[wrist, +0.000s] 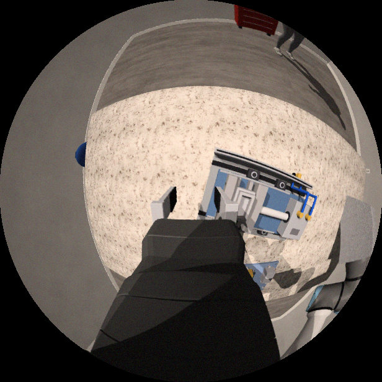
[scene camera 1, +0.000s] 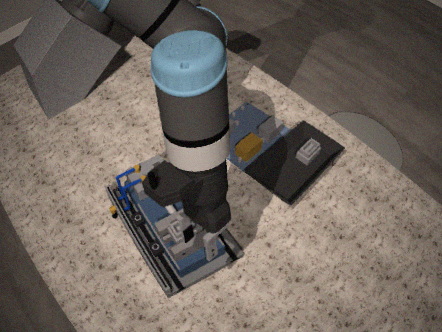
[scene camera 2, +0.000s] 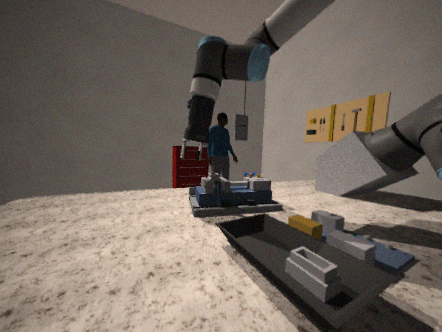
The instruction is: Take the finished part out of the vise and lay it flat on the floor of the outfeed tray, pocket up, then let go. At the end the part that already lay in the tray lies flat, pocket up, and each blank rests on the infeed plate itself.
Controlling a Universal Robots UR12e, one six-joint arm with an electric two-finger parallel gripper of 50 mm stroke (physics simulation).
Labels:
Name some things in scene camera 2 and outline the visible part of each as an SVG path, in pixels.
My gripper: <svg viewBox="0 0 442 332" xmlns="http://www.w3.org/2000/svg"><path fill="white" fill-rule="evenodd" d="M191 103L188 126L185 130L184 138L182 138L183 144L180 158L184 159L186 142L193 140L199 142L196 160L200 161L203 145L207 146L209 142L209 127L214 109L205 104Z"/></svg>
A grey part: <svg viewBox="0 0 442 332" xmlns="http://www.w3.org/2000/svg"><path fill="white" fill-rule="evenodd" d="M291 250L290 257L286 259L285 272L324 303L341 292L342 277L337 274L337 265L303 246Z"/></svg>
A grey blank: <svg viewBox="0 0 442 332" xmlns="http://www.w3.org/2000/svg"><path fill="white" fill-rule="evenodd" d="M327 234L327 244L374 266L376 245L339 230Z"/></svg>

